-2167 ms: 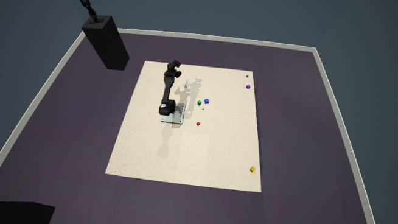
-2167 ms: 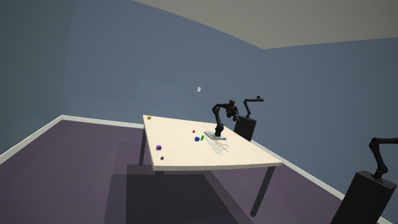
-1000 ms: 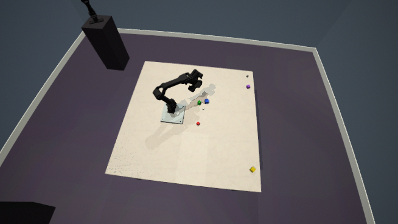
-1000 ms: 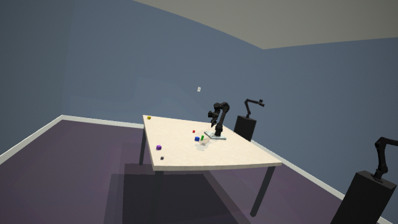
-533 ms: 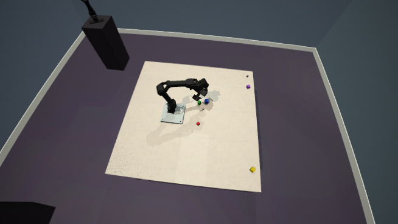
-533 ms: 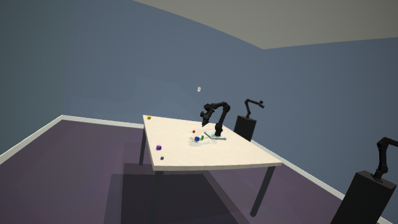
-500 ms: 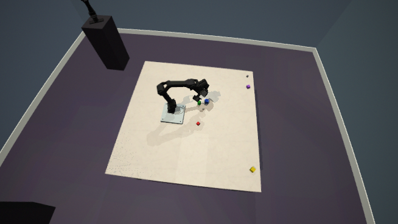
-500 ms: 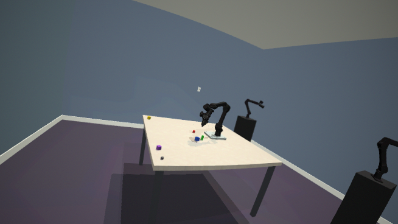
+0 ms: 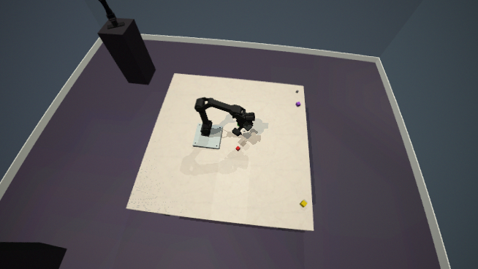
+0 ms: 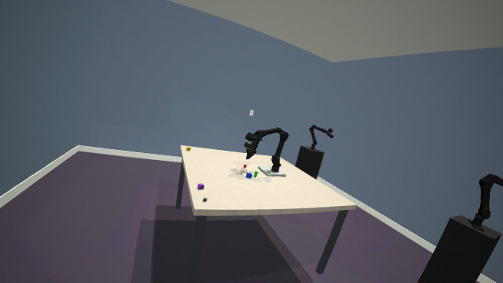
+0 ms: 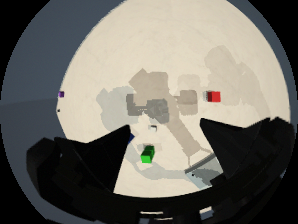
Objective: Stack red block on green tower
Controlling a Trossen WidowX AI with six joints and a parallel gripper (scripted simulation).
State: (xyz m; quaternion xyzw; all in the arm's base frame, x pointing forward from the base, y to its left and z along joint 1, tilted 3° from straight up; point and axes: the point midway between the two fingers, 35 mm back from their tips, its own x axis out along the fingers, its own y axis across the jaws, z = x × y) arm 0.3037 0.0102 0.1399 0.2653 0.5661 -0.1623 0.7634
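Right now the red block is 110 mm to the right of my gripper tip, 100 mm below it and 40 mm behind it. Round my gripper tip: yellow block: 480 mm to the right, 470 mm ahead, 100 mm below; then purple block: 450 mm ahead, 400 mm to the left, 100 mm below; then blue block: 140 mm to the left, 100 mm below, 10 mm ahead.
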